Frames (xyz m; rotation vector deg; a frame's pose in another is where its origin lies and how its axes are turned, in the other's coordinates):
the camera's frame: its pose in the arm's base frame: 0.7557 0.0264 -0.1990 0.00 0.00 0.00
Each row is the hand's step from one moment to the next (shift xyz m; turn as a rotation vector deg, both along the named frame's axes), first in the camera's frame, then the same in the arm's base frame.
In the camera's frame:
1: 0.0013 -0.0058 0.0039 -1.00 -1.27 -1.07
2: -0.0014 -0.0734 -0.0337 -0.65 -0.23 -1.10
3: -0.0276 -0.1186 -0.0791 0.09 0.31 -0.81
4: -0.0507 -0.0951 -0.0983 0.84 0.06 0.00
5: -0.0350 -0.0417 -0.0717 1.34 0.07 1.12
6: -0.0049 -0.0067 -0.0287 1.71 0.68 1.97
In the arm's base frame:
1: 0.0013 -0.0058 0.0039 -1.00 -1.27 -1.07
2: -0.0014 -0.0734 -0.0337 -0.65 -0.23 -1.10
3: -0.0276 -0.1186 -0.0791 0.09 0.31 -0.81
4: -0.0507 -0.0951 -0.0983 0.84 0.06 0.00
5: -0.0350 -0.0417 -0.0717 1.34 0.07 1.12
6: -0.0049 -0.0067 -0.0287 1.71 0.68 1.97

